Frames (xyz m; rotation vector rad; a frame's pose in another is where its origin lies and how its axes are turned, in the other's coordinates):
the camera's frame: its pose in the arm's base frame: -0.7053 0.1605 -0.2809 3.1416 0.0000 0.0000
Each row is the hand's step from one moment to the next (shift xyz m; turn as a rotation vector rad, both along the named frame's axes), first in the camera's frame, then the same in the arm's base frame.
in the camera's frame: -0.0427 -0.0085 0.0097 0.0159 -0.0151 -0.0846
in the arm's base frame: -0.0427 0.0085 -0.0097 0.0159 0.0151 0.0846
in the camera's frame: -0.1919 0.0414 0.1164 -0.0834 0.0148 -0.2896
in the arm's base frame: -0.1919 -0.0414 -0.1164 -0.0834 -0.0148 0.2896
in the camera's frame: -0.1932 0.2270 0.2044 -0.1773 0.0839 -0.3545
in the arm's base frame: -0.1932 -0.2270 -0.2044 -0.1773 -0.0839 0.3545
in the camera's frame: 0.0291 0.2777 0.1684 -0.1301 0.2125 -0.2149
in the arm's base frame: 0.0291 -0.2777 -0.1684 -0.1301 -0.2125 0.2149
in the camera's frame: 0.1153 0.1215 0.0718 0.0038 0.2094 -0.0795
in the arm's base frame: 0.1153 -0.1215 -0.0718 0.0038 -0.2094 0.0795
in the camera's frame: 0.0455 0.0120 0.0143 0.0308 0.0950 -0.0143
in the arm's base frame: 0.0455 -0.0120 -0.0143 0.0308 -0.0950 0.0143
